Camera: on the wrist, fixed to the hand. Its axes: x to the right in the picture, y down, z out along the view.
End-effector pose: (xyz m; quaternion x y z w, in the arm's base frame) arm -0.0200 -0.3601 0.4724 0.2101 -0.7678 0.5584 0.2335
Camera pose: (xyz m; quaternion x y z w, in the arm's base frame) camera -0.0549 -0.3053 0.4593 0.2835 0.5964 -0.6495 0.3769
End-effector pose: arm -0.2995 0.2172 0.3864 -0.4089 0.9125 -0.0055 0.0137
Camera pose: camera -0.3464 0.2352 0.4296 0.3699 0.8996 -0.1024 0.2083
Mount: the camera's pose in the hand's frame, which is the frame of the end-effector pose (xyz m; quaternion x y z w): 0.0169 0.0461 -0.0445 0.1787 -0.1339 0.7051 0.6730
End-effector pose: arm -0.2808 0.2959 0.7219 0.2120 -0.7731 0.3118 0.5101
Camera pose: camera -0.2879 0.3598 0.7379 0.2695 0.6824 -0.6793 0.0180
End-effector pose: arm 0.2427 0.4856 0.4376 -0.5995 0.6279 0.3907 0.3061
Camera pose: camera 0.1991 0.4376 0.4515 0.1463 0.8741 0.4468 0.1217
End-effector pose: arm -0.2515 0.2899 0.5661 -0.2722 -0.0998 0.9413 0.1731
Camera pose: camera -0.2531 0.2581 0.5080 0.0966 -0.2698 -0.8098 0.5119
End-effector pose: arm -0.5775 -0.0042 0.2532 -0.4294 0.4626 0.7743 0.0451
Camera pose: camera -0.5819 -0.0695 0.2635 -0.1489 -0.7465 -0.5278 0.3769
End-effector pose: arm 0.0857 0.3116 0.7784 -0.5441 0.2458 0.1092 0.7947
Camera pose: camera 0.0677 0.2868 0.7196 -0.0362 0.4622 0.6628 0.5880
